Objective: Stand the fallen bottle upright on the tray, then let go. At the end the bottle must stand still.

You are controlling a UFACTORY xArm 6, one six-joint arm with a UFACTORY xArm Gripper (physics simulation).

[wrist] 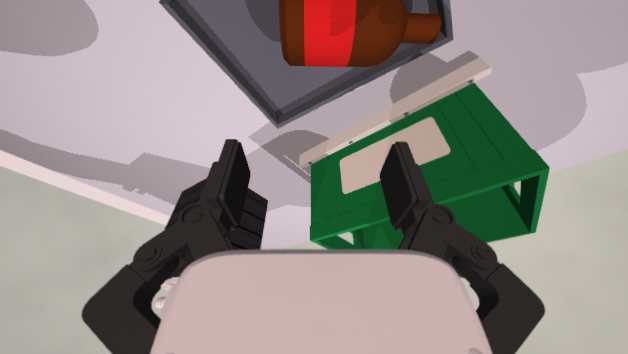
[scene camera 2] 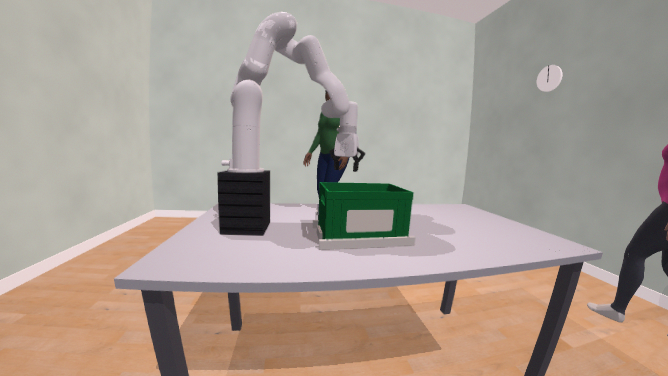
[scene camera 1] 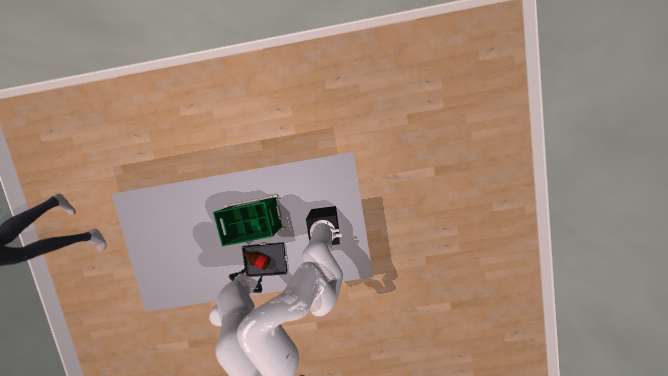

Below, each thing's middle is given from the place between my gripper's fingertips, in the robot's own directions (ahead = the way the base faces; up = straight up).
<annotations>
Now: the dark grey tray (scene camera 1: 276,251) 19 cm below my hand, 2 cm to the left of it and 1 cm ahead of it. Round my hand: green crate (scene camera 2: 346,210) (26 cm to the right, 12 cm below, 4 cm ahead).
</annotations>
